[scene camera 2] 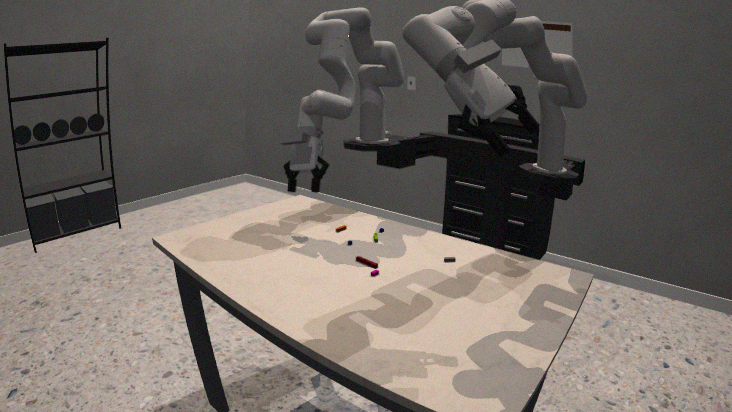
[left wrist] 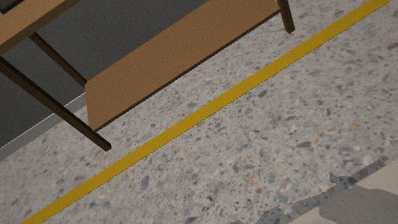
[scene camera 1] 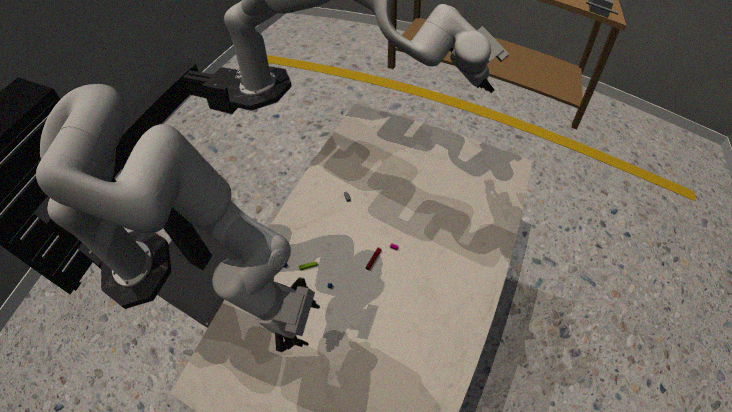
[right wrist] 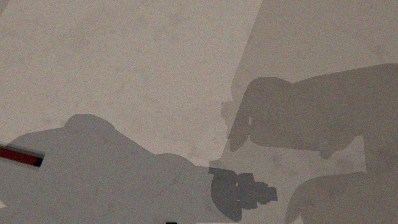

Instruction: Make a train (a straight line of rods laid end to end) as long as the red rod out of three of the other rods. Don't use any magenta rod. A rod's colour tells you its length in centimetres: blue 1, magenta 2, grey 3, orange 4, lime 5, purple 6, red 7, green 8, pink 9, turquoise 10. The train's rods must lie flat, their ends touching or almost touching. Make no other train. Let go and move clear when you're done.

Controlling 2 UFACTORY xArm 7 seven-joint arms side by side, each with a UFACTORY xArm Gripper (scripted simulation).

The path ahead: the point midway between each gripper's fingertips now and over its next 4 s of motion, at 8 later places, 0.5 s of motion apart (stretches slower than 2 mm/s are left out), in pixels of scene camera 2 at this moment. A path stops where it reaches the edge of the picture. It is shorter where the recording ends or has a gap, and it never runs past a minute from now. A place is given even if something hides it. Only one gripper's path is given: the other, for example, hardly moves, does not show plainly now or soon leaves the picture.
My right gripper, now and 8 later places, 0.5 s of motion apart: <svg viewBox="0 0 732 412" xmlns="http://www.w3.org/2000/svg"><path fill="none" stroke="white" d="M302 192L327 192L356 191L378 188L394 185L397 185L387 200L396 185L392 194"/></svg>
